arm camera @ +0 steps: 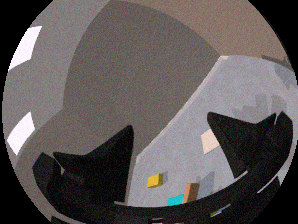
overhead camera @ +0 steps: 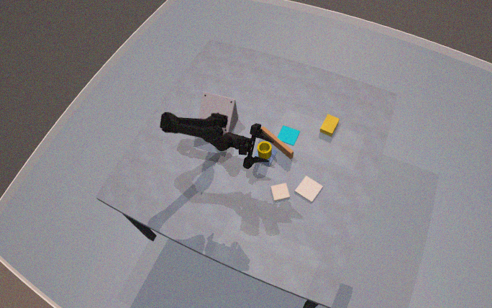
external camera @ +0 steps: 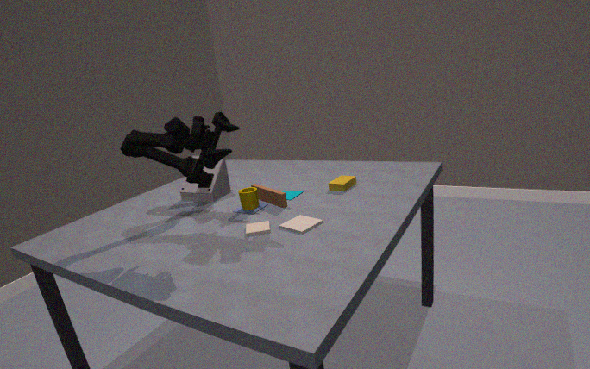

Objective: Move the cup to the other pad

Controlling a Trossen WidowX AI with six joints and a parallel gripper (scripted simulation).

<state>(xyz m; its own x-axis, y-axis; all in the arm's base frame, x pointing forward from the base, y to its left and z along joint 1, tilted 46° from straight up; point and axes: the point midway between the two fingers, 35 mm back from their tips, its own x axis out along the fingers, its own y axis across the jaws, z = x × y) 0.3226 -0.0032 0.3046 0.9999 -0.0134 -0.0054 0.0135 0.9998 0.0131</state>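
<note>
Now: the yellow cup 260 mm below my gripper tip, 140 mm to the left of it and 90 mm behind it. The rest, counted from my gripper tip: blue marble: 280 mm below, 160 mm to the left, 80 mm behind; wooden bar: 280 mm below, 220 mm to the left, 50 mm behind; pale blue pad: 300 mm below, 140 mm to the left, 90 mm behind.
</note>
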